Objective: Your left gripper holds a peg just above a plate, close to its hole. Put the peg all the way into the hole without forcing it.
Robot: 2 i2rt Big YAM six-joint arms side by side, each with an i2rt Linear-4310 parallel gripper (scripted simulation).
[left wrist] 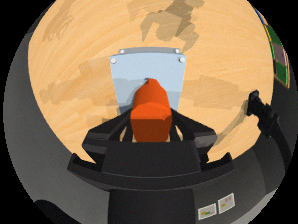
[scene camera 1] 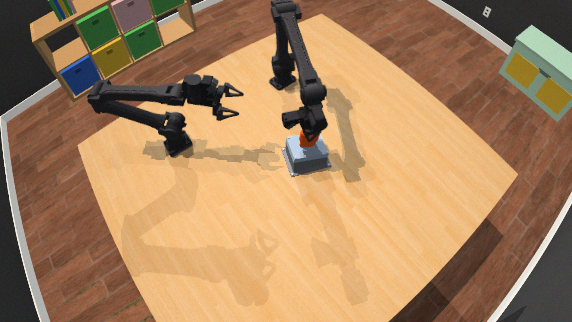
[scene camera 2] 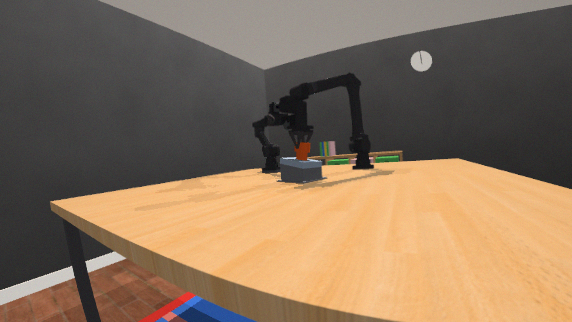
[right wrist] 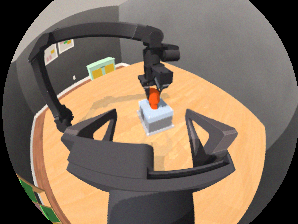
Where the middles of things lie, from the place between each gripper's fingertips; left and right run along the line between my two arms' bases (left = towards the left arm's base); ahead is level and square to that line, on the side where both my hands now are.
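Scene:
The blue-grey plate (scene camera 1: 318,151) is 70 mm below my left hand and 10 mm to the right of it. The orange peg (left wrist: 151,119) is 20 mm below my left hand.
The blue-grey plate is 190 mm ahead of my right hand, 170 mm to the left of it and 230 mm below it. As for the orange peg, it's 190 mm ahead of my right hand, 180 mm to the left of it and 180 mm below it.

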